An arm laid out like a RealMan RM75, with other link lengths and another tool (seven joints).
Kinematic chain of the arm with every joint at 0, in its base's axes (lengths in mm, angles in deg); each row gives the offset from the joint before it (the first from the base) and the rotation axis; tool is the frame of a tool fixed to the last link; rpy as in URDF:
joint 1: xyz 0 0 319.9 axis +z
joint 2: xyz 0 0 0 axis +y
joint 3: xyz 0 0 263.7 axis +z
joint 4: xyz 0 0 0 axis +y
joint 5: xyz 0 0 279.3 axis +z
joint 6: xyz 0 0 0 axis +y
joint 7: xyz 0 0 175.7 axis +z
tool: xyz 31 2 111 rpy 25.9 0 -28.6
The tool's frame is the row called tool.
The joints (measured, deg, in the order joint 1, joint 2, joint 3, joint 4, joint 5, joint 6, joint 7), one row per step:
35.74, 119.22, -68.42, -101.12, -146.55, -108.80, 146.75
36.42, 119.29, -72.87, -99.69, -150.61, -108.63, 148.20
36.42, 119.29, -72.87, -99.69, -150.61, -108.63, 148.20
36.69, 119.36, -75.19, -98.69, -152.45, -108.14, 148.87
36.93, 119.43, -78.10, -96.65, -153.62, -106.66, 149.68
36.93, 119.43, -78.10, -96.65, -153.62, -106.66, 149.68
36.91, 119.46, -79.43, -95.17, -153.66, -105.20, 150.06
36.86, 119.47, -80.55, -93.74, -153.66, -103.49, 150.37
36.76, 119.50, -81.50, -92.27, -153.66, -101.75, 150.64
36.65, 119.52, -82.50, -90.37, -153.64, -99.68, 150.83
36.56, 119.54, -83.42, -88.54, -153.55, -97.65, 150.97
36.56, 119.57, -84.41, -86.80, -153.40, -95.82, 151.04
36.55, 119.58, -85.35, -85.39, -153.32, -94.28, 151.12
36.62, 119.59, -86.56, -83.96, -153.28, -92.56, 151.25
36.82, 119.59, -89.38, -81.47, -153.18, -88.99, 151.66
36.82, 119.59, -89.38, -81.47, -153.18, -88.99, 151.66
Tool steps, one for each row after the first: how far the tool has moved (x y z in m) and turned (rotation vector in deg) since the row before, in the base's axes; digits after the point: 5 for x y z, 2 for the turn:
0.00978, -0.00211, -0.01056, -1.07, -4.80, -1.02
0.00000, 0.00000, 0.00000, 0.00, 0.00, 0.00
0.00490, -0.00026, -0.00634, -0.48, -2.24, -0.32
0.00492, 0.00033, -0.01264, -0.96, -1.80, -0.24
0.00000, 0.00000, 0.00000, 0.00, 0.00, 0.00
0.00256, 0.00145, -0.00872, -0.40, -0.24, -0.14
0.00238, 0.00280, -0.00800, -0.09, -0.04, -0.03
0.00311, 0.00281, -0.00769, 0.01, 0.05, -0.15
0.00476, 0.00321, -0.00897, -0.02, 0.05, -0.26
0.00449, 0.00302, -0.00868, 0.00, 0.11, -0.20
0.00379, 0.00207, -0.00878, -0.21, 0.03, -0.05
0.00336, 0.00150, -0.00734, -0.17, -0.08, 0.02
0.00270, 0.00176, -0.00821, -0.18, -0.19, 0.27
0.00311, 0.00348, -0.01682, -0.29, -0.43, 1.06
0.00000, 0.00000, 0.00000, 0.00, 0.00, 0.00

